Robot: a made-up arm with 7 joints. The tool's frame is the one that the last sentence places. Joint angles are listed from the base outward.
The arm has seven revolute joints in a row. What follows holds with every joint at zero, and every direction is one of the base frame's.
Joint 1 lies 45 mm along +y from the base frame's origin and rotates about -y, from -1.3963 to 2 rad.
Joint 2 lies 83 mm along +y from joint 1 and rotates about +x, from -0.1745 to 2 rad.
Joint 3 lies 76 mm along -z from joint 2 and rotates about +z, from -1.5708 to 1.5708 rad.
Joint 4 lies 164 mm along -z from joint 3 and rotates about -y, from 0 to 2.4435 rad.
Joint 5 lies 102 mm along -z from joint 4 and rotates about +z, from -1.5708 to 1.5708 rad.
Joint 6 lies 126 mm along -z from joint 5 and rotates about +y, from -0.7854 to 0.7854 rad.
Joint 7 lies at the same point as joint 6 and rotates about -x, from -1.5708 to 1.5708 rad.
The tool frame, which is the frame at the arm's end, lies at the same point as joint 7; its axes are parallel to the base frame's.
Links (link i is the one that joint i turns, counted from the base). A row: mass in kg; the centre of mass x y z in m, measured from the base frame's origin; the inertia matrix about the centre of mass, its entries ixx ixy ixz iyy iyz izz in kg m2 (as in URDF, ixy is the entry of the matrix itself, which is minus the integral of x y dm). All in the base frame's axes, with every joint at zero. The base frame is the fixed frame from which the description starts. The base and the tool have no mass.
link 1: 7.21; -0.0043 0.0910 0.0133; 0.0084 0 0 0.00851 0 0.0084
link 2: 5.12; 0.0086 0.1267 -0.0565; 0.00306 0 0 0.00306 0 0.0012
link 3: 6.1; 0.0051 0.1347 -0.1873; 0.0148 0 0 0.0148 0 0.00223
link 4: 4.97; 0.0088 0.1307 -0.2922; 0.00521 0 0 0.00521 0 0.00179
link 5: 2.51; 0.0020 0.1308 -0.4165; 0.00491 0 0 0.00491 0 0.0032
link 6: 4.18; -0.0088 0.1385 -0.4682; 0.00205 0 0 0.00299 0 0.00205
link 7: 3.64; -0.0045 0.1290 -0.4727; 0.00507 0 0 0.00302 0 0.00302
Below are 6 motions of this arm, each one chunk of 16 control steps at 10 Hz.
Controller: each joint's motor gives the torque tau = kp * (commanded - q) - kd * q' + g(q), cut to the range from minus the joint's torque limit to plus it. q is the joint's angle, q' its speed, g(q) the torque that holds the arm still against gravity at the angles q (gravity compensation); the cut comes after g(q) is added. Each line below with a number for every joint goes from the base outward.
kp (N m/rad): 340 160 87 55 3.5 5.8 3.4
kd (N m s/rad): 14 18 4.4 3.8 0.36 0.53 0.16
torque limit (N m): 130 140 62 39 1.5 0.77 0.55
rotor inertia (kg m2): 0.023 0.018 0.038 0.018 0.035 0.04 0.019
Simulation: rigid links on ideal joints. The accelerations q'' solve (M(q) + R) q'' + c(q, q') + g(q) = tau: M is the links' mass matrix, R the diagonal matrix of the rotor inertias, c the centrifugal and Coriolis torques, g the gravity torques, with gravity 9.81 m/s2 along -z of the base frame. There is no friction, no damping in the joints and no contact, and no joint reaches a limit. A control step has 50 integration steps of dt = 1/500 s. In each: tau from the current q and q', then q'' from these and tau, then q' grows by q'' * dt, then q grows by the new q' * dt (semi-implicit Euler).
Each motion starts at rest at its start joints. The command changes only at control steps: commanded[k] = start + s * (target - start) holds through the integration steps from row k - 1 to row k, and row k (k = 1, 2, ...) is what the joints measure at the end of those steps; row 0 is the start. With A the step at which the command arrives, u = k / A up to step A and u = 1 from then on. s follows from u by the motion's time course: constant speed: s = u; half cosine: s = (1 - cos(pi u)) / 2; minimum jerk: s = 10 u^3 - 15 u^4 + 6 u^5; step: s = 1 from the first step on.
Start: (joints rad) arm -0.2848 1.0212 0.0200 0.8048 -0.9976 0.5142 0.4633
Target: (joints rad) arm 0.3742 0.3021 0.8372 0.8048 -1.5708 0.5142 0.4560
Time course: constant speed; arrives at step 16
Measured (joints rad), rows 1 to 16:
1: -0.2470 0.9947 0.0681 0.7880 -1.0134 0.5141 0.4644
2: -0.2033 0.9607 0.1232 0.7916 -1.0366 0.5145 0.4670
3: -0.1594 0.9205 0.1738 0.8050 -1.0711 0.5145 0.4649
4: -0.1171 0.8757 0.2222 0.8142 -1.1147 0.5139 0.4595
5: -0.0764 0.8290 0.2711 0.8144 -1.1594 0.5136 0.4562
6: -0.0364 0.7822 0.3216 0.8091 -1.1991 0.5138 0.4573
7: 0.0039 0.7361 0.3728 0.8038 -1.2329 0.5143 0.4606
8: 0.0449 0.6905 0.4239 0.8016 -1.2643 0.5146 0.4624
9: 0.0865 0.6453 0.4747 0.8023 -1.2968 0.5146 0.4617
10: 0.1283 0.6006 0.5254 0.8042 -1.3321 0.5145 0.4595
11: 0.1698 0.5562 0.5765 0.8057 -1.3694 0.5143 0.4577
12: 0.2110 0.5118 0.6278 0.8063 -1.4069 0.5142 0.4570
13: 0.2520 0.4673 0.6792 0.8060 -1.4436 0.5143 0.4570
14: 0.2930 0.4225 0.7304 0.8053 -1.4791 0.5143 0.4571
15: 0.3341 0.3774 0.7814 0.8048 -1.5142 0.5144 0.4569
16: 0.3753 0.3322 0.8323 0.8044 -1.5493 0.5143 0.4565

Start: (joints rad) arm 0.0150 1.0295 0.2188 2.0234 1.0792 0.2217 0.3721
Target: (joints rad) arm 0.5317 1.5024 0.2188 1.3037 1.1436 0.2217 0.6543
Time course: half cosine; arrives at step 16
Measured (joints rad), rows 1 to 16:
1: 0.0196 1.0314 0.2167 2.0200 1.0804 0.2221 0.3741
2: 0.0337 1.0388 0.2133 2.0063 1.0848 0.2227 0.3822
3: 0.0575 1.0545 0.2120 1.9779 1.0914 0.2230 0.3973
4: 0.0897 1.0786 0.2127 1.9345 1.0977 0.2227 0.4166
5: 0.1287 1.1102 0.2138 1.8790 1.1021 0.2220 0.4377
6: 0.1730 1.1476 0.2148 1.8153 1.1052 0.2213 0.4606
7: 0.2211 1.1895 0.2156 1.7467 1.1085 0.2208 0.4862
8: 0.2712 1.2343 0.2170 1.6758 1.1126 0.2204 0.5139
9: 0.3215 1.2806 0.2190 1.6046 1.1173 0.2200 0.5419
10: 0.3702 1.3268 0.2216 1.5356 1.1218 0.2195 0.5683
11: 0.4153 1.3711 0.2245 1.4714 1.1255 0.2192 0.5922
12: 0.4552 1.4117 0.2271 1.4145 1.1282 0.2191 0.6128
13: 0.4883 1.4469 0.2293 1.3671 1.1301 0.2192 0.6299
14: 0.5130 1.4751 0.2309 1.3309 1.1313 0.2194 0.6426
15: 0.5286 1.4952 0.2315 1.3075 1.1319 0.2197 0.6505
16: 0.5342 1.5063 0.2314 1.2977 1.1320 0.2200 0.6530

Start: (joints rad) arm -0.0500 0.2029 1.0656 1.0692 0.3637 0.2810 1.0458
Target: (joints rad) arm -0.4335 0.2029 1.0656 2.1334 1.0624 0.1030 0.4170
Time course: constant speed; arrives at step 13
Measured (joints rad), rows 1 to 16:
1: -0.0767 0.1950 1.0537 1.1195 0.3870 0.2749 1.0174
2: -0.1110 0.1896 1.0594 1.1965 0.4346 0.2639 0.9593
3: -0.1434 0.1926 1.0699 1.2815 0.4913 0.2495 0.8934
4: -0.1724 0.1994 1.0750 1.3718 0.5467 0.2330 0.8380
5: -0.1997 0.2054 1.0736 1.4634 0.5998 0.2161 0.7949
6: -0.2277 0.2083 1.0699 1.5515 0.6534 0.2006 0.7551
7: -0.2571 0.2082 1.0678 1.6339 0.7086 0.1869 0.7104
8: -0.2874 0.2063 1.0679 1.7119 0.7642 0.1745 0.6598
9: -0.3175 0.2044 1.0686 1.7893 0.8185 0.1622 0.6074
10: -0.3471 0.2034 1.0687 1.8689 0.8717 0.1494 0.5570
11: -0.3763 0.2033 1.0683 1.9514 0.9246 0.1356 0.5095
12: -0.4056 0.2038 1.0680 2.0352 0.9781 0.1214 0.4631
13: -0.4350 0.2041 1.0679 2.1186 1.0321 0.1071 0.4159
14: -0.4344 0.2050 1.0719 2.1654 1.0693 0.1003 0.3996
15: -0.4318 0.2072 1.0660 2.1664 1.0829 0.0968 0.4160
16: -0.4327 0.2058 1.0631 2.1459 1.0812 0.0982 0.4308

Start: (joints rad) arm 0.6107 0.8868 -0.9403 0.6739 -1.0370 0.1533 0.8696
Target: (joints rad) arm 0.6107 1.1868 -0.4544 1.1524 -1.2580 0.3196 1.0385
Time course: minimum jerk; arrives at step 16
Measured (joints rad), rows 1 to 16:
1: 0.6105 0.8870 -0.9396 0.6746 -1.0372 0.1534 0.8699
2: 0.6096 0.8888 -0.9348 0.6794 -1.0384 0.1543 0.8720
3: 0.6085 0.8941 -0.9217 0.6924 -1.0424 0.1573 0.8777
4: 0.6080 0.9048 -0.8977 0.7164 -1.0508 0.1637 0.8878
5: 0.6084 0.9219 -0.8619 0.7518 -1.0646 0.1742 0.9012
6: 0.6093 0.9456 -0.8160 0.7968 -1.0836 0.1885 0.9171
7: 0.6104 0.9753 -0.7624 0.8484 -1.1067 0.2059 0.9350
8: 0.6114 1.0094 -0.7044 0.9030 -1.1323 0.2253 0.9542
9: 0.6125 1.0460 -0.6454 0.9577 -1.1586 0.2456 0.9739
10: 0.6135 1.0826 -0.5888 1.0098 -1.1840 0.2655 0.9926
11: 0.6144 1.1168 -0.5385 1.0566 -1.2071 0.2836 1.0086
12: 0.6151 1.1461 -0.4975 1.0960 -1.2269 0.2990 1.0211
13: 0.6153 1.1686 -0.4683 1.1259 -1.2427 0.3106 1.0296
14: 0.6150 1.1835 -0.4514 1.1450 -1.2538 0.3181 1.0346
15: 0.6141 1.1909 -0.4458 1.1537 -1.2599 0.3216 1.0367
16: 0.6127 1.1922 -0.4479 1.1547 -1.2616 0.3220 1.0372

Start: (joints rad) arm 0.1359 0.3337 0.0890 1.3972 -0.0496 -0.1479 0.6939
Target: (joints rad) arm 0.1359 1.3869 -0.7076 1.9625 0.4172 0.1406 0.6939
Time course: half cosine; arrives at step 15
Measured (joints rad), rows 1 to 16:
1: 0.1352 0.3399 0.0802 1.3996 -0.0470 -0.1462 0.6928
2: 0.1336 0.3610 0.0529 1.4101 -0.0367 -0.1396 0.6915
3: 0.1328 0.4008 0.0086 1.4338 -0.0159 -0.1266 0.6924
4: 0.1335 0.4608 -0.0475 1.4725 0.0142 -0.1085 0.6945
5: 0.1352 0.5400 -0.1116 1.5238 0.0505 -0.0870 0.6951
6: 0.1370 0.6345 -0.1819 1.5826 0.0897 -0.0628 0.6935
7: 0.1380 0.7390 -0.2584 1.6438 0.1310 -0.0358 0.6914
8: 0.1377 0.8476 -0.3396 1.7045 0.1747 -0.0064 0.6910
9: 0.1364 0.9555 -0.4223 1.7624 0.2212 0.0242 0.6927
10: 0.1347 1.0585 -0.5015 1.8159 0.2693 0.0543 0.6954
11: 0.1336 1.1531 -0.5720 1.8633 0.3161 0.0822 0.6977
12: 0.1334 1.2356 -0.6297 1.9030 0.3576 0.1065 0.6988
13: 0.1339 1.3023 -0.6720 1.9335 0.3903 0.1259 0.6987
14: 0.1347 1.3499 -0.6979 1.9536 0.4121 0.1393 0.6982
15: 0.1354 1.3760 -0.7071 1.9623 0.4227 0.1462 0.6978
16: 0.1362 1.3854 -0.7060 1.9627 0.4236 0.1465 0.6963

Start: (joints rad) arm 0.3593 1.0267 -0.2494 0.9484 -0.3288 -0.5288 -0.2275
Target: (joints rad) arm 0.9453 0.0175 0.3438 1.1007 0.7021 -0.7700 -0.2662
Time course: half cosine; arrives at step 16
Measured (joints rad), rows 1 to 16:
1: 0.3644 1.0218 -0.2437 0.9455 -0.3262 -0.5292 -0.2263
2: 0.3805 1.0050 -0.2257 0.9412 -0.3127 -0.5312 -0.2243
3: 0.4081 0.9729 -0.1956 0.9424 -0.2797 -0.5371 -0.2251
4: 0.4456 0.9237 -0.1572 0.9515 -0.2256 -0.5490 -0.2301
5: 0.4909 0.8572 -0.1132 0.9657 -0.1534 -0.5670 -0.2366
6: 0.5418 0.7758 -0.0651 0.9813 -0.0673 -0.5895 -0.2416
7: 0.5965 0.6835 -0.0132 0.9964 0.0291 -0.6140 -0.2447
8: 0.6535 0.5851 0.0415 1.0112 0.1320 -0.6388 -0.2477
9: 0.7110 0.4850 0.0972 1.0267 0.2375 -0.6633 -0.2517
10: 0.7668 0.3871 0.1514 1.0434 0.3410 -0.6871 -0.2565
11: 0.8187 0.2948 0.2014 1.0607 0.4383 -0.7099 -0.2607
12: 0.8644 0.2113 0.2451 1.0770 0.5258 -0.7304 -0.2634
13: 0.9017 0.1395 0.2808 1.0909 0.6005 -0.7475 -0.2650
14: 0.9291 0.0821 0.3074 1.1011 0.6600 -0.7602 -0.2662
15: 0.9456 0.0413 0.3238 1.1072 0.7020 -0.7681 -0.2673
16: 0.9506 0.0186 0.3297 1.1094 0.7247 -0.7713 -0.2680

